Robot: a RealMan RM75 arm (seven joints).
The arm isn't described. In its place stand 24 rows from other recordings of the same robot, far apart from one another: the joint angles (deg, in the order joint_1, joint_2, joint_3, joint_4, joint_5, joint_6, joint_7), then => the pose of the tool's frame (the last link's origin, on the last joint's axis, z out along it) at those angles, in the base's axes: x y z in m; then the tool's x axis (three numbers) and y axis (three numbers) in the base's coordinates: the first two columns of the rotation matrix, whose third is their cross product.
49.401 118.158 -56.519 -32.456 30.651 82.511 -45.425 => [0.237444, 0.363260, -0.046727, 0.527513, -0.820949, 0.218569, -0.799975, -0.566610, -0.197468]
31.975 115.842 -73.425 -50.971 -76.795 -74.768 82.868 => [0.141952, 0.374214, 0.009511, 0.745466, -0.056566, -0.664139, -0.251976, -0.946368, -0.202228]
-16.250 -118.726 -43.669 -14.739 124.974 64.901 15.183 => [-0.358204, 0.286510, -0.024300, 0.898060, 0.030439, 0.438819, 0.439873, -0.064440, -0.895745]
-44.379 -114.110 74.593 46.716 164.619 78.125 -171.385 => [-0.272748, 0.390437, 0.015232, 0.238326, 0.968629, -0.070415, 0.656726, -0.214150, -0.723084]
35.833 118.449 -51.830 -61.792 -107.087 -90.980 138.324 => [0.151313, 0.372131, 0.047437, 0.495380, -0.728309, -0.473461, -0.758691, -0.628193, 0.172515]
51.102 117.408 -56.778 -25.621 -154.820 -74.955 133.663 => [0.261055, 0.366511, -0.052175, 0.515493, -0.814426, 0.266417, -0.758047, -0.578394, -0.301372]
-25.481 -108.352 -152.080 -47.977 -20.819 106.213 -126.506 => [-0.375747, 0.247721, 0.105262, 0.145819, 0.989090, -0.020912, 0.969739, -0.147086, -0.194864]
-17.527 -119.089 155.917 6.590 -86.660 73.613 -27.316 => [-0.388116, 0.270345, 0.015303, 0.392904, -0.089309, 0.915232, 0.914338, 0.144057, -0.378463]
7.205 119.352 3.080 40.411 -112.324 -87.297 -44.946 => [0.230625, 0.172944, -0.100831, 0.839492, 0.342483, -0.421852, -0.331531, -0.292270, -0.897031]
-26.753 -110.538 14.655 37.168 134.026 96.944 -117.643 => [-0.346715, 0.296675, 0.085134, 0.190081, 0.828746, 0.526355, 0.957425, -0.275125, 0.087432]
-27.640 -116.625 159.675 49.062 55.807 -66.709 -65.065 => [-0.271630, 0.318022, -0.072018, 0.865208, 0.271846, -0.421324, -0.394627, -0.149196, -0.906648]
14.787 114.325 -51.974 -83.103 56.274 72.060 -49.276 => [0.276108, 0.343764, 0.146193, 0.671456, -0.558971, -0.486518, -0.729067, -0.380729, -0.568776]
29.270 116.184 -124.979 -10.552 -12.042 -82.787 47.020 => [0.243565, 0.285174, -0.074175, 0.597296, -0.225601, -0.769638, -0.460542, -0.882118, -0.098842]
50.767 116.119 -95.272 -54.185 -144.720 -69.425 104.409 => [0.149530, 0.403138, -0.060365, 0.810299, 0.221307, 0.542622, 0.326570, -0.939373, -0.104548]
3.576 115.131 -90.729 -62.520 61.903 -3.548 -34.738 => [0.357365, 0.338774, 0.067522, 0.566001, -0.336194, -0.752739, -0.744072, 0.184817, -0.642028]
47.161 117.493 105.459 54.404 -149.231 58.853 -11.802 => [0.169093, 0.447603, -0.007654, 0.549260, -0.785908, -0.284010, -0.768222, -0.341132, -0.541723]
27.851 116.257 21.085 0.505 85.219 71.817 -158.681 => [0.357534, 0.338337, 0.047076, 0.609503, 0.125089, -0.782853, -0.789108, 0.000738, -0.614255]
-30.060 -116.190 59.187 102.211 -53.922 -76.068 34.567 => [-0.094895, 0.376344, 0.145717, 0.824319, 0.280231, 0.491904, 0.546476, -0.620812, -0.562101]
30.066 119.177 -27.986 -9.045 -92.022 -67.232 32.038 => [0.312426, 0.336399, -0.038321, 0.813329, -0.093852, -0.574184, -0.502335, -0.611175, -0.611657]
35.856 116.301 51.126 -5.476 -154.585 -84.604 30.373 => [0.277954, 0.351846, 0.005420, 0.632844, 0.135444, -0.762340, -0.581643, -0.566729, -0.583532]
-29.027 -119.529 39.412 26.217 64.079 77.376 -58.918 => [-0.261008, 0.373978, 0.059872, 0.429593, -0.107232, 0.896633, 0.715110, -0.565923, -0.410303]
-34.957 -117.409 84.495 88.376 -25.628 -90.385 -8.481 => [-0.148542, 0.360435, 0.022630, 0.399850, 0.903555, 0.153975, 0.776740, -0.244845, -0.580281]
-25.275 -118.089 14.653 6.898 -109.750 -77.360 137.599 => [-0.345222, 0.325790, 0.045236, 0.415582, -0.110088, 0.902869, 0.880234, -0.201332, -0.429713]
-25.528 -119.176 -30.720 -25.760 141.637 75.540 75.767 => [-0.203304, 0.295796, -0.084667, 0.574396, -0.689388, -0.441376, -0.504721, 0.126238, -0.854003]
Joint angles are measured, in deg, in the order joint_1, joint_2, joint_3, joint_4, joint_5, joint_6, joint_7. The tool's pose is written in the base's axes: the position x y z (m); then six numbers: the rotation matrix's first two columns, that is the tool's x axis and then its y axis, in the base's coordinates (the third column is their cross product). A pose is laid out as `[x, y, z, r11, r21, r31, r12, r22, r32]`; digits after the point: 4 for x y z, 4 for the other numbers.
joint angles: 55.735, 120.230, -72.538, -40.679, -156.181, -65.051, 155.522
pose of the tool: [0.1745, 0.4298, -0.0521, 0.6310, -0.7708, 0.0881, -0.6112, -0.5638, -0.5555]
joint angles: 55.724, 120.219, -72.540, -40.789, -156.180, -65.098, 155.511
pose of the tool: [0.1742, 0.4300, -0.0519, 0.6318, -0.7701, 0.0878, -0.6106, -0.5643, -0.5556]
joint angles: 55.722, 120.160, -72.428, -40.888, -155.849, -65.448, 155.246
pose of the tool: [0.1737, 0.4296, -0.0516, 0.6320, -0.7698, 0.0889, -0.6131, -0.5669, -0.5501]
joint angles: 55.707, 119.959, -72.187, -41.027, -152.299, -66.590, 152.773
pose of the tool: [0.1678, 0.4267, -0.0539, 0.6462, -0.7582, 0.0868, -0.6297, -0.5939, -0.5008]
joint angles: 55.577, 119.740, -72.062, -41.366, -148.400, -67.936, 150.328
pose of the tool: [0.1611, 0.4233, -0.0560, 0.6616, -0.7456, 0.0805, -0.6454, -0.6207, -0.4452]
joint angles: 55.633, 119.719, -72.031, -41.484, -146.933, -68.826, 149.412
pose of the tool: [0.1577, 0.4211, -0.0573, 0.6671, -0.7403, 0.0830, -0.6504, -0.6331, -0.4198]
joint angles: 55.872, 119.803, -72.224, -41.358, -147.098, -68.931, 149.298
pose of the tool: [0.1567, 0.4207, -0.0584, 0.6708, -0.7360, 0.0913, -0.6444, -0.6393, -0.4196]
